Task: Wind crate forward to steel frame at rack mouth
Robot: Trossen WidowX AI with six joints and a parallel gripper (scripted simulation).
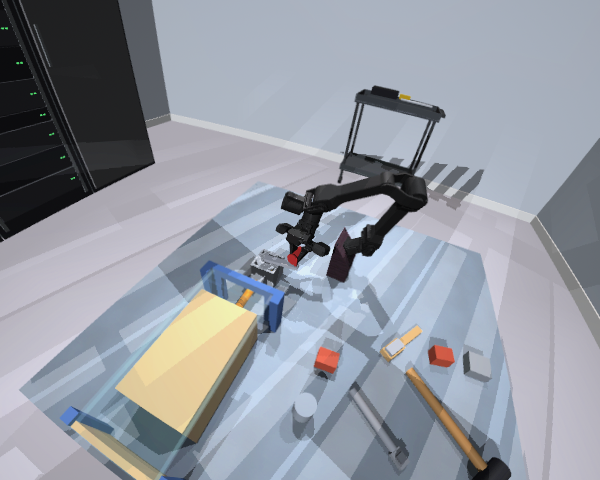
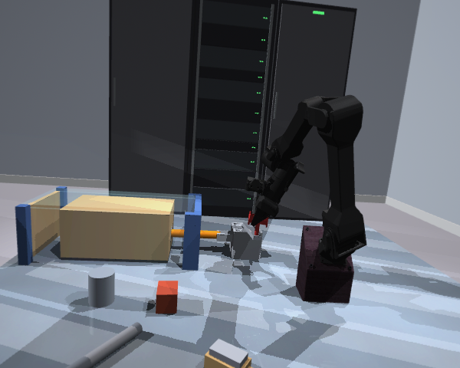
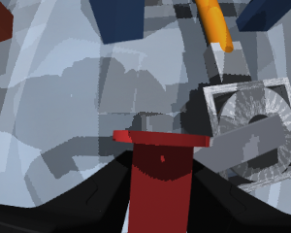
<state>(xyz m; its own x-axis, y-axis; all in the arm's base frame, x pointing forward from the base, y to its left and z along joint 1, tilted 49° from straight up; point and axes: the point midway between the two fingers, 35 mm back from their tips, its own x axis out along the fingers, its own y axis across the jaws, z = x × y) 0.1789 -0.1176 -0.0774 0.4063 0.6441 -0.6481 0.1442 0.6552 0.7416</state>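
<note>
The grey winch lies 10 mm behind my gripper tip, 100 mm to the right of it and 100 mm below it. The rest, counted from my gripper tip: red knob: 20 mm behind; crank handle: 10 mm behind, 30 mm to the right, 30 mm below; frame: 170 mm ahead, 80 mm to the right, 30 mm below.
</note>
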